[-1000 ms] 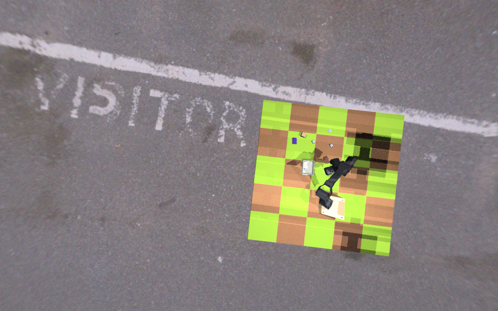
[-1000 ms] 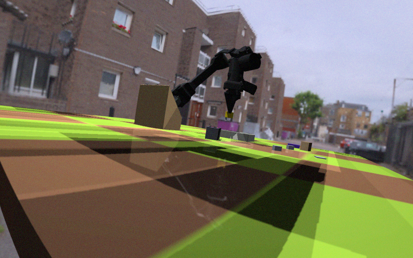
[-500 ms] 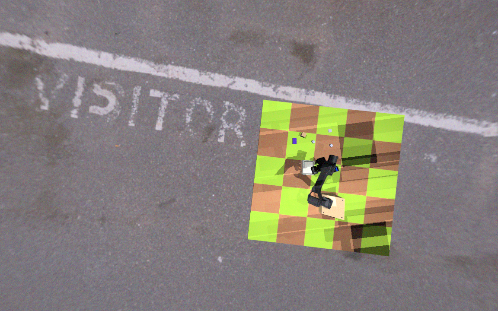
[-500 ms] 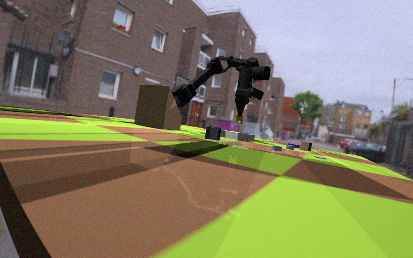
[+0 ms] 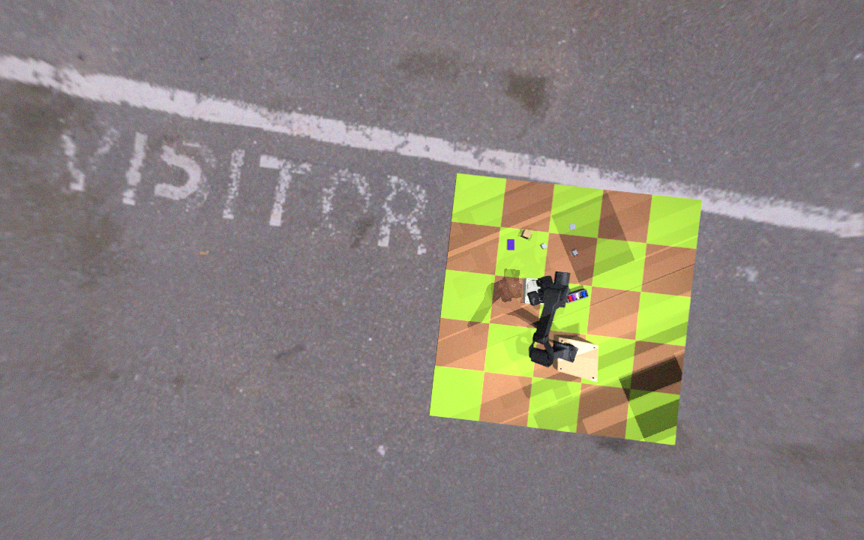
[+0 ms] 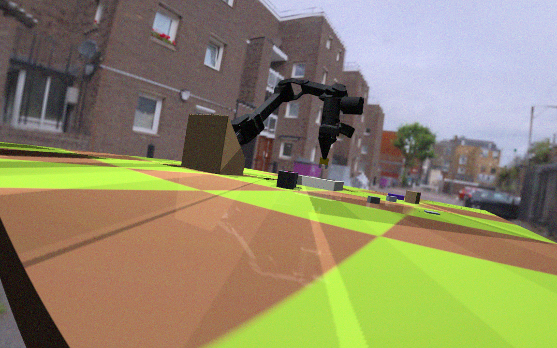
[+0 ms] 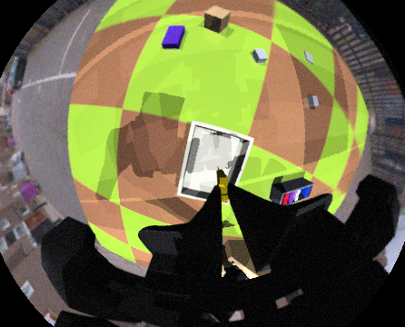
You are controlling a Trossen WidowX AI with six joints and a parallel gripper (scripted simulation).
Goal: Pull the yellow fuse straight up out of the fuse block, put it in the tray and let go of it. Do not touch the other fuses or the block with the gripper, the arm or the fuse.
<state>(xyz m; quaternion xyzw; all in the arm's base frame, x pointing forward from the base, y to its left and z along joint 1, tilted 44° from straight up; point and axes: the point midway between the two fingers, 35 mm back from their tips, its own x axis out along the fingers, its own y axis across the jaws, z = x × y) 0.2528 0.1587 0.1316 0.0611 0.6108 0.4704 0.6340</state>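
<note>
Now: the yellow fuse 1 cm below my gripper tip. From my gripper tip the other things lie so: tray 9 cm below.
</note>
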